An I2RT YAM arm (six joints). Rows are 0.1 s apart.
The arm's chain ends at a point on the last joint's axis. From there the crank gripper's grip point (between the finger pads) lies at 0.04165 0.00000 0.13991 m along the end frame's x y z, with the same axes.
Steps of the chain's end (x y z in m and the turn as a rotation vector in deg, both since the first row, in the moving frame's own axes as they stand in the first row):
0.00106 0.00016 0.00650 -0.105 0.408 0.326
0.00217 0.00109 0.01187 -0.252 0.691 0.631
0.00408 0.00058 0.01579 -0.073 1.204 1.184
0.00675 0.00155 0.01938 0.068 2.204 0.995
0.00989 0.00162 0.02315 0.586 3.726 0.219
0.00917 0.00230 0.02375 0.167 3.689 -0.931
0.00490 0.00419 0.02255 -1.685 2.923 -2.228
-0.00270 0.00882 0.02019 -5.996 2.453 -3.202
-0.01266 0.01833 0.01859 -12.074 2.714 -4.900
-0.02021 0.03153 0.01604 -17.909 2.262 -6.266
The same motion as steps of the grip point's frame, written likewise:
0.00205 0.00066 0.00620 -0.105 0.408 0.326
0.00385 0.00217 0.01136 -0.252 0.691 0.631
0.00700 0.00165 0.01488 -0.073 1.204 1.184
0.01209 0.00215 0.01768 0.068 2.204 0.995
0.01890 0.00038 0.02014 0.586 3.726 0.219
0.01808 0.00115 0.02078 0.167 3.689 -0.931
0.01203 0.00651 0.02021 -1.685 2.923 -2.228
0.00358 0.02084 0.01764 -5.996 2.453 -3.202
-0.00504 0.04353 0.01376 -12.074 2.714 -4.900
-0.01270 0.06943 0.00825 -17.909 2.262 -6.266

